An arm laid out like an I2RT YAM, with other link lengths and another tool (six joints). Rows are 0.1 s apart.
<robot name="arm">
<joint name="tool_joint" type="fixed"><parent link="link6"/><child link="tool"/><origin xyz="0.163 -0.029 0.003" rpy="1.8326 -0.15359 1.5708"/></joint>
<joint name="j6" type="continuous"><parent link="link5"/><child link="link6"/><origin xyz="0.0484 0 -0.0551"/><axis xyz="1 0 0"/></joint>
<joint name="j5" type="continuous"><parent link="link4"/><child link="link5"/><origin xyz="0.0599 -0.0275 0.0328"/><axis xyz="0 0 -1"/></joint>
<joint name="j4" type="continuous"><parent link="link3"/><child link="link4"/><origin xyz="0.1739 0.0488 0.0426"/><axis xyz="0 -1 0"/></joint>
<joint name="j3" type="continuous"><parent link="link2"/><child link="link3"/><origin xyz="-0.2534 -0.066 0"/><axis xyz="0 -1 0"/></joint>
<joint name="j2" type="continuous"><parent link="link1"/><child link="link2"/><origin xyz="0.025 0.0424 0.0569"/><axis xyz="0 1 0"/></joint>
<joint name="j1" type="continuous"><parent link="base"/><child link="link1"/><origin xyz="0 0 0.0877"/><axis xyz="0 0 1"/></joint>
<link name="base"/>
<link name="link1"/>
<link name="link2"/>
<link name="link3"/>
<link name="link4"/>
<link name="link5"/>
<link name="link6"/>
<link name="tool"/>
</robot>
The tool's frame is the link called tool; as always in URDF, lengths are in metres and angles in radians. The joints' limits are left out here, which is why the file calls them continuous.
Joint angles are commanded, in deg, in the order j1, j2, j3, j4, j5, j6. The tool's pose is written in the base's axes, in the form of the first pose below.
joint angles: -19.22 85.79 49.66 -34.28 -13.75 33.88
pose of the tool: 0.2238, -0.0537, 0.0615, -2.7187, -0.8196, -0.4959
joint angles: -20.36 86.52 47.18 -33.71 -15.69 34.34
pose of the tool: 0.2124, -0.0466, 0.0511, -2.6838, -0.7668, -0.4663
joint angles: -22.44 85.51 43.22 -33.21 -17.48 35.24
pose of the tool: 0.1938, -0.0401, 0.0420, -2.6598, -0.6822, -0.4460
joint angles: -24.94 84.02 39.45 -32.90 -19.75 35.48
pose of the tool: 0.1774, -0.0326, 0.0359, -2.6300, -0.6080, -0.4448
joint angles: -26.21 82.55 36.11 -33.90 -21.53 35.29
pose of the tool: 0.1586, -0.0205, 0.0310, -2.5917, -0.5635, -0.4163
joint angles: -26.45 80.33 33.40 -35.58 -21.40 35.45
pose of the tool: 0.1398, -0.0123, 0.0280, -2.5817, -0.5368, -0.3745
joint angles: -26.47 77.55 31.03 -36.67 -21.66 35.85
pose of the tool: 0.1270, -0.0049, 0.0270, -2.5737, -0.5217, -0.3648
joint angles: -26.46 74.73 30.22 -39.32 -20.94 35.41
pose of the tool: 0.1155, -0.0021, 0.0287, -2.5802, -0.5268, -0.3438
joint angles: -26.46 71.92 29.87 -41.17 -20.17 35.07
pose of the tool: 0.1097, -0.0024, 0.0311, -2.5961, -0.5393, -0.3460
